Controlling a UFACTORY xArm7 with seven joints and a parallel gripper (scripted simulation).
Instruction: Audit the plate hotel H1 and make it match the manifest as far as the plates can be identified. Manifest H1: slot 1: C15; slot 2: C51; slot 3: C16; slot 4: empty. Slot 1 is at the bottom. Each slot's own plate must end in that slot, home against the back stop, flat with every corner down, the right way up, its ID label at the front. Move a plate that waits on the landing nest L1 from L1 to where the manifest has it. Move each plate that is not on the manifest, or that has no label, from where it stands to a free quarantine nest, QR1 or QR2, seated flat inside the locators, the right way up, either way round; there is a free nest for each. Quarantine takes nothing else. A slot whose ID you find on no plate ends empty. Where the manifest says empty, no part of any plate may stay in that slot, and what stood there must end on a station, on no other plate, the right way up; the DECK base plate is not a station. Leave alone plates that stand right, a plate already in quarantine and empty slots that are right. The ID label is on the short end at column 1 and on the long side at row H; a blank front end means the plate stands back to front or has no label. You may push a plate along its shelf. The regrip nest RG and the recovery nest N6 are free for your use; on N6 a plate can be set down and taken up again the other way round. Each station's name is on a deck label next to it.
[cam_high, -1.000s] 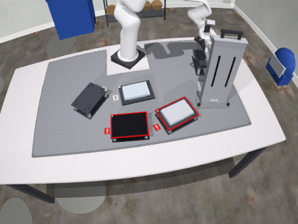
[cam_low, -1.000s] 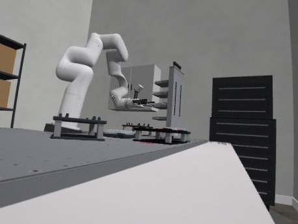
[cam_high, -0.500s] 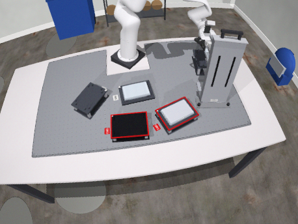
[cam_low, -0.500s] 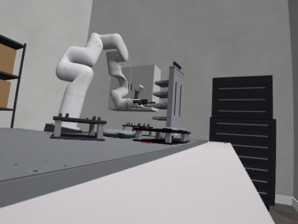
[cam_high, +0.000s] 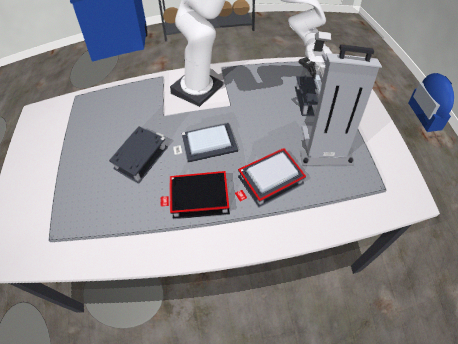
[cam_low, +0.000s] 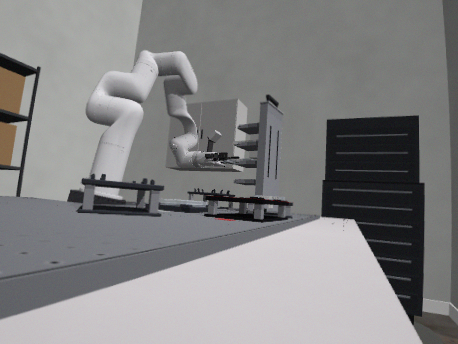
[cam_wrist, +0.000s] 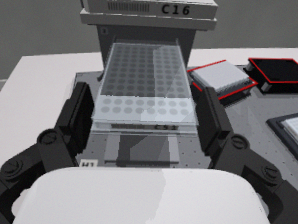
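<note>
Right now my hand is 9 cm short of the plate labelled C16, 5 cm below it and 2 cm to the left of it. The rest, counted from my hand: RG label: 21 cm below, 19 cm behind, 5 cm to the left; H1 label: 21 cm below, 8 cm to the left, 6 cm ahead; white plate: 26 cm to the right, 21 cm ahead, 16 cm below.
</note>
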